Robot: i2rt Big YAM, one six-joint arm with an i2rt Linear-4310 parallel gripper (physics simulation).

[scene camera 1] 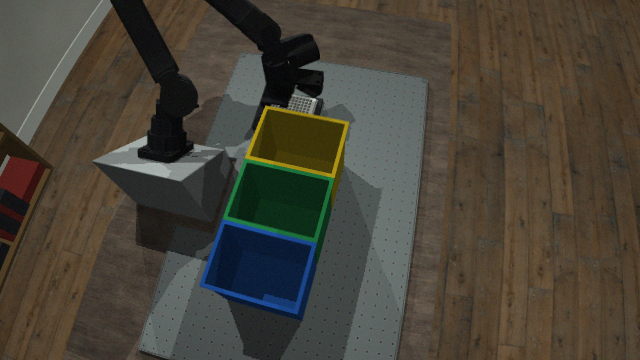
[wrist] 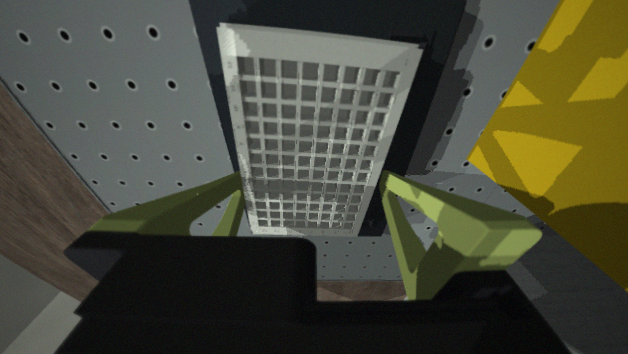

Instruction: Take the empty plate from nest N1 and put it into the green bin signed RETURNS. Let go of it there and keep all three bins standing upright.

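Where they show: gripper, fingertip midpoint: (wrist: 314,177); arm's base, origin of the base link: (scene camera 1: 166,152).
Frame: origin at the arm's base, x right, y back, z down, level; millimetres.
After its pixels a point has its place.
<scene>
The white gridded plate (scene camera 1: 302,104) {z 101, x -246, y -250 mm} (wrist: 312,142) {z 100, x -230, y -234 mm} lies on the dark nest (wrist: 325,15) {z 115, x -225, y -288 mm}, slightly turned against it, its near end toward the nest's left edge in the wrist view. Its wells look empty; no N1 mark is readable. My gripper (wrist: 314,177) {z 115, x -228, y -200 mm} is open, with its green fingertips at the plate's two long sides near the near end and nothing held. Any contact or height gap there is unclear. In the scene view its fingertips are hidden. The green bin (scene camera 1: 290,182) {z -5, x 21, y -292 mm} stands upright between the yellow and blue bins; its RETURNS sign does not show.
The yellow bin (scene camera 1: 305,132) {z 10, x -109, y -293 mm} (wrist: 600,150) {z 71, x -113, y -249 mm} stands upright close beside the nest, right of my fingers in the wrist view. The blue bin (scene camera 1: 265,257) {z 124, x 154, y -253 mm} stands upright at the row's other end. The grey arm pedestal (scene camera 1: 165,187) {z -35, x 94, y -49 mm} stands left of the bins. A bookshelf (scene camera 1: 42,175) is at far left.
</scene>
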